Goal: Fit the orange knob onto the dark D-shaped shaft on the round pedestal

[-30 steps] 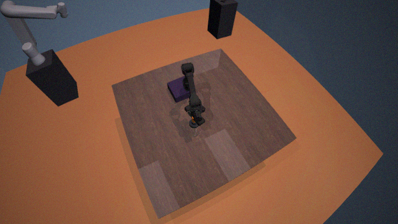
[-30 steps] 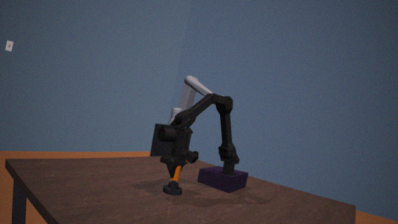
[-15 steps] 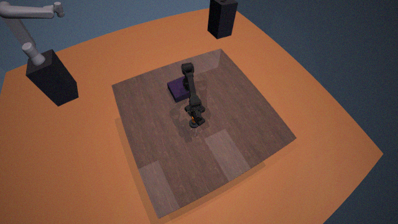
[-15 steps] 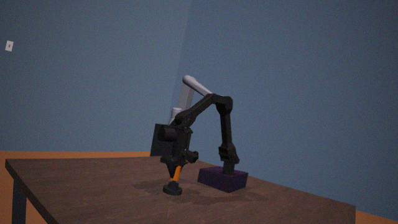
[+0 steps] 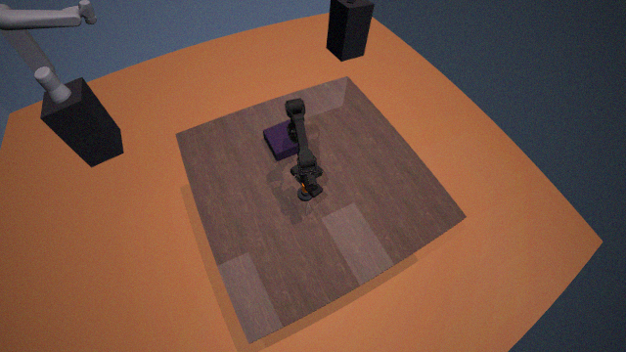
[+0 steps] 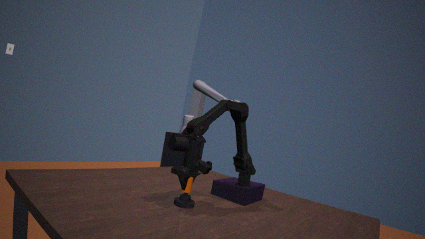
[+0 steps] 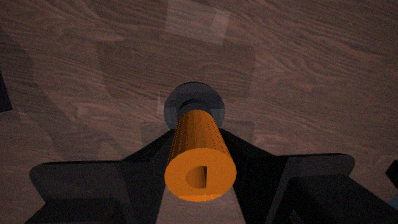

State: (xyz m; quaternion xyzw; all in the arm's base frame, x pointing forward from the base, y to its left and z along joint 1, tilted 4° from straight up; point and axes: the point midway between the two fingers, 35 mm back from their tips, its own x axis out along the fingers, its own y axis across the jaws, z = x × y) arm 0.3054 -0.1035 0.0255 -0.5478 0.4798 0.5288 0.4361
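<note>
Now: gripper tip 2 cm below the orange knob. From my gripper tip the other things lie so: pedestal: 4 cm below.
</note>
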